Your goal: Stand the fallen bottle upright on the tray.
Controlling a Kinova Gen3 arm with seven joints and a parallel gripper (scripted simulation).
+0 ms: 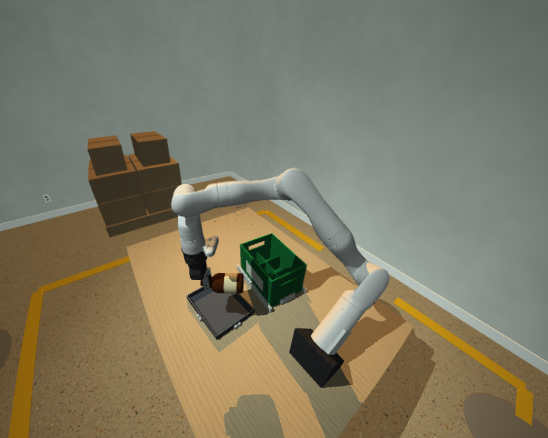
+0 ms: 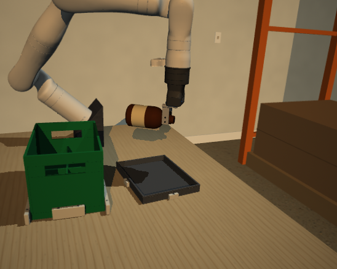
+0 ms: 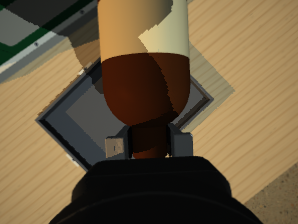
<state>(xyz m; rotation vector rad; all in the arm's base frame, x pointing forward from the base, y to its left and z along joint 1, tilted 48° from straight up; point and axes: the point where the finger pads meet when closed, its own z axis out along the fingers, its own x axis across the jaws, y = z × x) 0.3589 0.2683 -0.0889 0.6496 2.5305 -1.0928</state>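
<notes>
Right now my hand is 40 mm to the left of the brown bottle, 30 mm past it and 10 mm above it. Also, from my hand: dark tray 190 mm below, 40 mm to the right, 20 mm ahead; green crate 310 mm to the right, 120 mm below, 40 mm ahead.
</notes>
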